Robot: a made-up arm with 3 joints. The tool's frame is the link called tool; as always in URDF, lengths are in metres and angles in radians. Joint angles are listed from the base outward.
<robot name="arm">
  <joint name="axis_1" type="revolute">
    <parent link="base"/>
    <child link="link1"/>
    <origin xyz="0 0 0.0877" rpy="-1.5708 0 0"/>
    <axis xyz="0 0 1"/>
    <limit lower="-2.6" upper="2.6"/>
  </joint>
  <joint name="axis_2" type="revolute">
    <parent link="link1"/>
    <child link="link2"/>
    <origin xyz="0.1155 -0.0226 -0.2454" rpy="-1.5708 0 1.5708"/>
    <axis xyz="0 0 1"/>
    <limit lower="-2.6" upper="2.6"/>
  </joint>
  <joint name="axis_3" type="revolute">
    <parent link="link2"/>
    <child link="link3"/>
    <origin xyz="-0.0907 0.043 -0.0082" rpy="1.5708 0 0"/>
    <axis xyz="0 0 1"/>
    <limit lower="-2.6" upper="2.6"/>
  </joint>
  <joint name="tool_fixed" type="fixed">
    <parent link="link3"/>
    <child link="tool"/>
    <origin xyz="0.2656 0.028 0.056" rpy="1.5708 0 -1.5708"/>
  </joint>
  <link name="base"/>
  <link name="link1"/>
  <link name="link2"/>
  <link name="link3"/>
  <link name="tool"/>
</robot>
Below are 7 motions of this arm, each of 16 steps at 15 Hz.
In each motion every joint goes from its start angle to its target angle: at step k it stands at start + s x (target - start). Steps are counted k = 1, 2, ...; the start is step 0. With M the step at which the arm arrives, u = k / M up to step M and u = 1 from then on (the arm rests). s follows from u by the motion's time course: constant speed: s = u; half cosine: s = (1 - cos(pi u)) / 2; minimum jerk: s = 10 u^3 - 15 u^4 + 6 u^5.
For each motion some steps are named. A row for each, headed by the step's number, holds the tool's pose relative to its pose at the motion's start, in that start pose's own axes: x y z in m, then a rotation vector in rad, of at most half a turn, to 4 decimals.
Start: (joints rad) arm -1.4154 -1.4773 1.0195
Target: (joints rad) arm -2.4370 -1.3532 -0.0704
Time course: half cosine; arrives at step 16
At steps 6, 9, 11, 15, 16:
6: 0.0893 -0.0251 0.0011 -0.2622 -0.3690 0.1789
9: 0.1638 -0.0118 0.0314 -0.4521 -0.7101 0.4287
11: 0.1968 0.0188 0.0550 -0.5366 -0.9137 0.6227
15: 0.2152 0.0737 0.0773 -0.5960 -1.1377 0.8872
16: 0.2154 0.0766 0.0780 -0.5976 -1.1473 0.9001

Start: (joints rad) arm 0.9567 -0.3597 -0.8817
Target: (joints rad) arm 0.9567 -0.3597 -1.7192
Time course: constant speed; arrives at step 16
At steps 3, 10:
3: 0.0419 0.0000 -0.0011 0.0000 -0.1570 0.0000
10: 0.1365 0.0000 0.0216 0.0000 -0.5234 0.0000

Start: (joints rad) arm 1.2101 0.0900 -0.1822
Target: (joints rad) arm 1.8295 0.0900 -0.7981
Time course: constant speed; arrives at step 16
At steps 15, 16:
15: 0.0244 0.0127 -0.0918 0.0234 0.0011 0.0459
16: 0.0241 0.0138 -0.0982 0.0258 0.0011 0.0483

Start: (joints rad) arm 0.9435 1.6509 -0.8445
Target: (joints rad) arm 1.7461 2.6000 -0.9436
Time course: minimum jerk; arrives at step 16
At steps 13, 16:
13: 0.0393 0.1716 0.0479 -0.0094 -0.4845 1.0982
16: 0.0397 0.1820 0.0542 -0.0097 -0.5262 1.1463

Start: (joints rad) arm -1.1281 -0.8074 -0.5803
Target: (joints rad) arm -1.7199 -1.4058 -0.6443
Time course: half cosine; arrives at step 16
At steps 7, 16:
7: 0.0353 0.0776 0.0394 0.3057 -0.1687 0.0245
16: 0.0456 0.1793 0.1361 0.7850 -0.3295 0.1059

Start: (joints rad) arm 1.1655 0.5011 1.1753
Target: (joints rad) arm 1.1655 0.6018 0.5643
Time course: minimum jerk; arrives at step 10
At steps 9, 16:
9: 0.1569 -0.0118 0.0310 -0.0652 -0.6053 -0.0776
16: 0.1581 -0.0120 0.0317 -0.0660 -0.6105 -0.0782

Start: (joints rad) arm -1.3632 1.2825 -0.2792
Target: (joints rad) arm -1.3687 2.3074 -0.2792
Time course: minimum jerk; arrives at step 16
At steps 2, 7, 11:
2: 0.0000 -0.0029 -0.0002 -0.0158 0.0000 0.0045
7: 0.0022 -0.0674 0.0080 -0.3789 -0.0002 0.1064
11: 0.0128 -0.1334 0.0462 -0.8091 0.0006 0.2272

